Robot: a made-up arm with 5 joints.
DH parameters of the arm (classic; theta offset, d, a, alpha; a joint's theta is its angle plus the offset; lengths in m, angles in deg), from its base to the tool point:
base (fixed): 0 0 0.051 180
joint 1: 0 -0.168 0.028 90
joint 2: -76.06 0 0.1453 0
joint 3: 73.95 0 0.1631 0
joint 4: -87.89 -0.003 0 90
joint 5: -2.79 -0.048 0 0
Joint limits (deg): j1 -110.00..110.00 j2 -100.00..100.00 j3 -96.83..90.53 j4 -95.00..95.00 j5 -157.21..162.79
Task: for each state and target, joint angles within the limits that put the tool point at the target. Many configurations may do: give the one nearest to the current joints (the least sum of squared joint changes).
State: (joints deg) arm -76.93 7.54 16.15 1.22 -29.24
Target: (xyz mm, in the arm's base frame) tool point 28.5 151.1 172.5
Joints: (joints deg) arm -99.59 -26.42 64.57 21.52 -29.24
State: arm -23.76 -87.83 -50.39 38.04 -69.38
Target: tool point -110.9 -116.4 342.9
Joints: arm -34.85 -100.00 -28.70 68.94 -69.38
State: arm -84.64 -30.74 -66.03 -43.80 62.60
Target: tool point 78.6 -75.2 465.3
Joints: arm -108.01 -17.43 -88.78 -76.85 62.60
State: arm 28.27 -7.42 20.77 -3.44 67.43
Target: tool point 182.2 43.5 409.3
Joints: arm -19.59 -41.88 12.46 -5.75 67.43
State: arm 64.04 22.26 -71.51 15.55 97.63
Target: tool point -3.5 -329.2 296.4
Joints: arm 98.89 30.53 -42.45 29.93 97.63
